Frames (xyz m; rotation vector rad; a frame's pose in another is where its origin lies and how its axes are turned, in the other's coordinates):
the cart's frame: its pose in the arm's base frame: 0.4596 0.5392 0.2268 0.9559 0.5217 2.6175
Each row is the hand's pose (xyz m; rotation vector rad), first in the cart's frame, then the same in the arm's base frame.
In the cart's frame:
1: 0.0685 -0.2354 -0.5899 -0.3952 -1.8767 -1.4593
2: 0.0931 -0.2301 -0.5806 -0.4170 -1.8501 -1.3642
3: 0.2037 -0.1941 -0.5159 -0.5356 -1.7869 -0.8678
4: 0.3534 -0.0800 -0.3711 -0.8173 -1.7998 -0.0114
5: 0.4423 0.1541 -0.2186 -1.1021 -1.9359 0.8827
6: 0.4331 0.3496 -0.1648 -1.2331 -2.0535 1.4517
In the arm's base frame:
1: 0.0551 0.6397 -0.2573 1.4326 0.0059 0.0558
2: 0.0424 0.6470 -0.2348 1.4770 -0.0237 0.1376
3: -0.0012 0.6741 -0.1120 1.7282 -0.2367 0.4792
4: -0.0325 0.6661 0.1232 2.1416 -0.8570 0.8077
5: -0.0332 0.5290 0.3824 2.4937 -1.7159 0.6563
6: -0.0215 0.3643 0.5004 -2.1162 1.8402 -0.2019

